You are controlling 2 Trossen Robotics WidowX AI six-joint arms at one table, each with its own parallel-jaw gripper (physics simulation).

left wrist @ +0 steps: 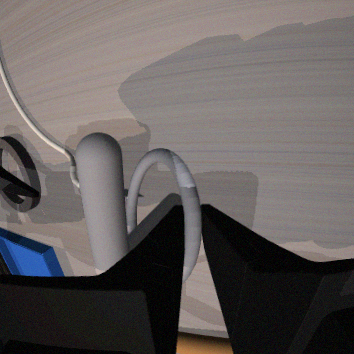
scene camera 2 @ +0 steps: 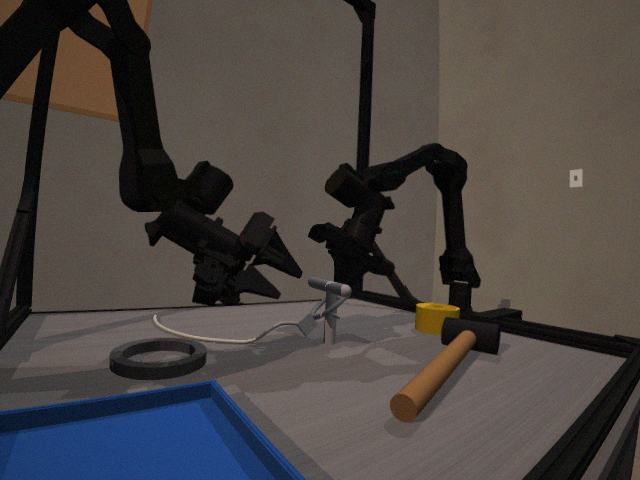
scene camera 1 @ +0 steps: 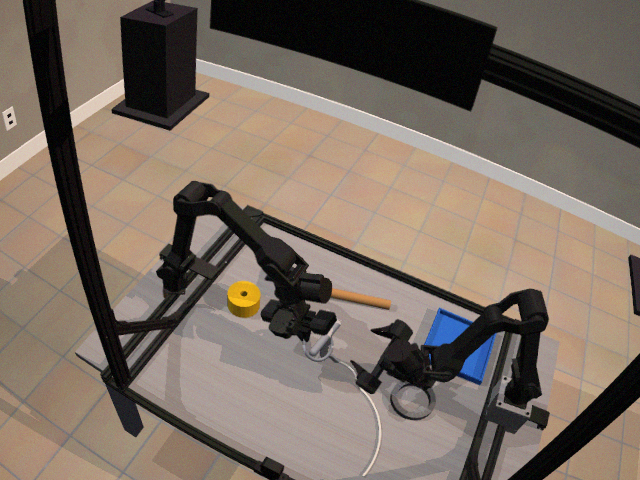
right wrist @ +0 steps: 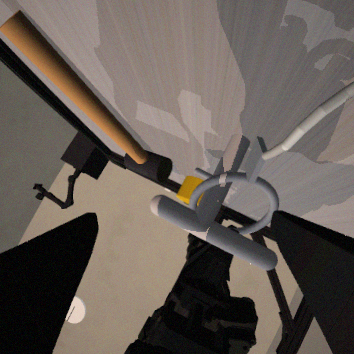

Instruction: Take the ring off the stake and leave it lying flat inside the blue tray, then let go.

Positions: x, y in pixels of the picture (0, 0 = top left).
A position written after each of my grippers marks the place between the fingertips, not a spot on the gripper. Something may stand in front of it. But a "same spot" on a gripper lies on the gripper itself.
my left gripper: left wrist; scene camera 2 338, 292; scene camera 1 305, 340; right wrist
same spot on my left gripper: [left wrist: 138, 297] = [right wrist: 229, 291]
same spot on blue tray: [left wrist: 34, 258] = [scene camera 2: 147, 431]
